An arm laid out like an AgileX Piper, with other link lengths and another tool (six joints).
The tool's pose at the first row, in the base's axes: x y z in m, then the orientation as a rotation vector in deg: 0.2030 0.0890 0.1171 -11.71 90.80 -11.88
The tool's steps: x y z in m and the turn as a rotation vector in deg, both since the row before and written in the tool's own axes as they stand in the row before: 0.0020 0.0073 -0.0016 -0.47 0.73 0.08; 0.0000 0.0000 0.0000 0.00 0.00 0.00; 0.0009 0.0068 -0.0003 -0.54 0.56 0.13; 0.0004 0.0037 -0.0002 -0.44 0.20 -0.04; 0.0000 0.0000 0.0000 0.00 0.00 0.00; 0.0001 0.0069 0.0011 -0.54 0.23 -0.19; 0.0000 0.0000 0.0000 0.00 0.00 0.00; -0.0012 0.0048 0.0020 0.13 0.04 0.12; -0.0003 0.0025 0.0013 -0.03 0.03 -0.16; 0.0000 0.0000 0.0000 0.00 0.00 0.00
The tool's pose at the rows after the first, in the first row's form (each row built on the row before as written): 0.2013 0.0955 0.1133 -11.96 91.59 -11.54; 0.2013 0.0955 0.1133 -11.96 91.59 -11.54; 0.2009 0.1018 0.1107 -12.23 92.23 -11.08; 0.2006 0.1053 0.1094 -12.59 92.48 -10.78; 0.2006 0.1053 0.1094 -12.59 92.48 -10.78; 0.2015 0.1120 0.1075 -13.15 92.76 -10.52; 0.2015 0.1120 0.1075 -13.15 92.76 -10.52; 0.2034 0.1170 0.1073 -12.95 92.79 -10.54; 0.2046 0.1195 0.1069 -13.10 92.81 -10.64; 0.2046 0.1195 0.1069 -13.10 92.81 -10.64
